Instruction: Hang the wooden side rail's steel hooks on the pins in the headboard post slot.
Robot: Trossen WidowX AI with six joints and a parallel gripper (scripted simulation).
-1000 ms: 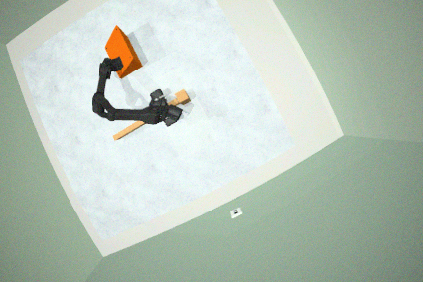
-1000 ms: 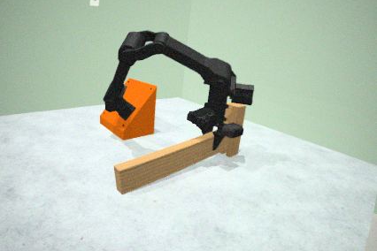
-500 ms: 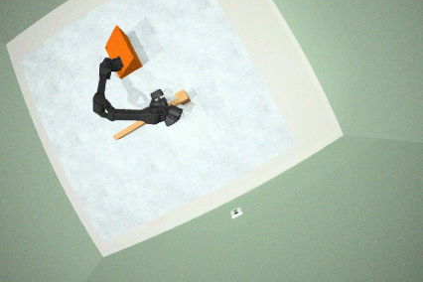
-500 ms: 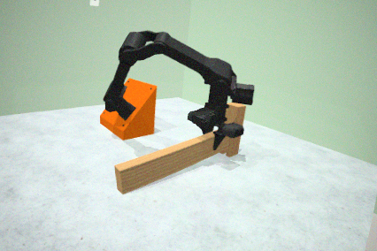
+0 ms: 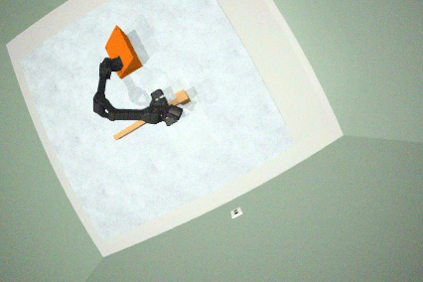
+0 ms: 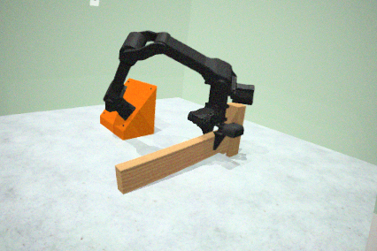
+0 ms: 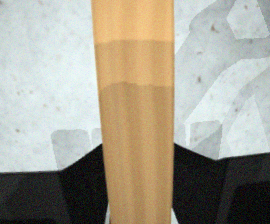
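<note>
The headboard post is 10 mm behind my gripper tip, 100 mm to the left of it and 40 mm above it.
</note>
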